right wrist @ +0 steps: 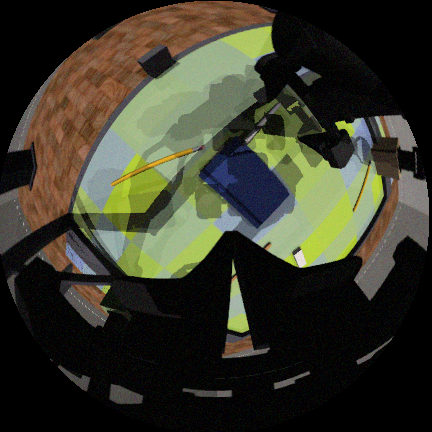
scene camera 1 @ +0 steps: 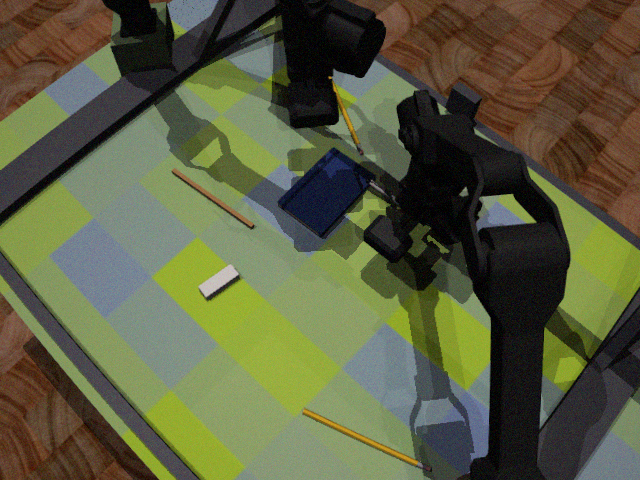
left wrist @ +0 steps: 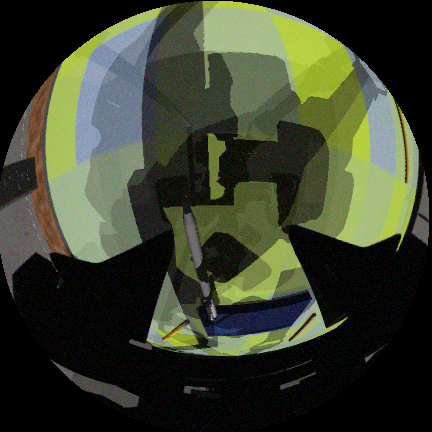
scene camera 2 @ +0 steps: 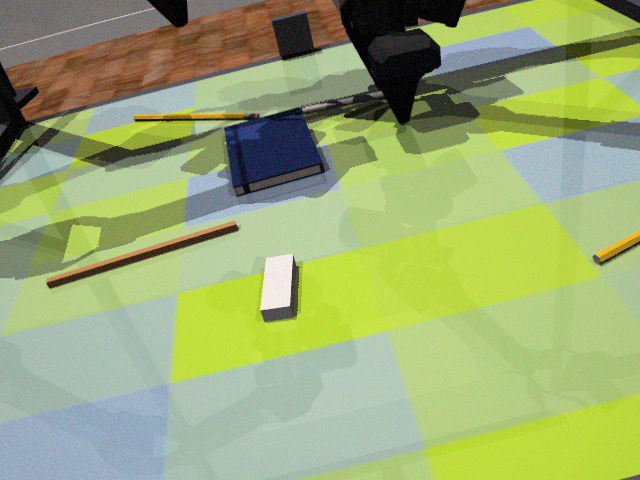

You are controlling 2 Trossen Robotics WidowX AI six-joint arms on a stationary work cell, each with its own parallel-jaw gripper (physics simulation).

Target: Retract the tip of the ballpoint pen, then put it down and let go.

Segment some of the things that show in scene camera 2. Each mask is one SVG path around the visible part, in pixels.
My left gripper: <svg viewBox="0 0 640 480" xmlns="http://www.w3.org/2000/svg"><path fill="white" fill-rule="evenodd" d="M345 0L340 7L340 14L348 37L378 90L382 91L399 124L408 123L419 80L425 74L441 66L440 46L423 30L417 28L406 31L405 26L417 26L418 18L445 24L446 27L455 28L466 0Z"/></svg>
A brown pencil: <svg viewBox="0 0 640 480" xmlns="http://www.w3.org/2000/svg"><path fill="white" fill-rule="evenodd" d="M237 224L234 220L47 278L46 284L50 289L238 231Z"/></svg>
An eraser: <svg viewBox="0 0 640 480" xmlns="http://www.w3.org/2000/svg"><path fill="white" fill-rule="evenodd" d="M293 254L266 258L260 307L264 322L294 318L296 262Z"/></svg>
